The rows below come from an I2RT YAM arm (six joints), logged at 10 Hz.
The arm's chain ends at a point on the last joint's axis. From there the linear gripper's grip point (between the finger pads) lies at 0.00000 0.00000 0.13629 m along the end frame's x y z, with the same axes.
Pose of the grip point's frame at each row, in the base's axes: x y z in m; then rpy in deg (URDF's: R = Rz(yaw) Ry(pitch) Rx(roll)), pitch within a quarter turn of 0, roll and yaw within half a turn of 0:
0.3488 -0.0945 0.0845 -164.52 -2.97 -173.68
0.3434 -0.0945 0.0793 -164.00 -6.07 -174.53
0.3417 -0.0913 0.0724 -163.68 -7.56 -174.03
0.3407 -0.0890 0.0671 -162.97 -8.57 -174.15
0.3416 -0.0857 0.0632 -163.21 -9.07 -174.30
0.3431 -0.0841 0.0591 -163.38 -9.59 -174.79
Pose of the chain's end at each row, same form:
0.3516 -0.0576 0.2157 -164.52 -2.97 -173.68
0.3536 -0.0558 0.2096 -164.00 -6.07 -174.53
0.3548 -0.0514 0.2021 -163.68 -7.56 -174.03
0.3559 -0.0473 0.1960 -162.97 -8.57 -174.15
0.3582 -0.0445 0.1920 -163.21 -9.07 -174.30
0.3612 -0.0433 0.1879 -163.38 -9.59 -174.79

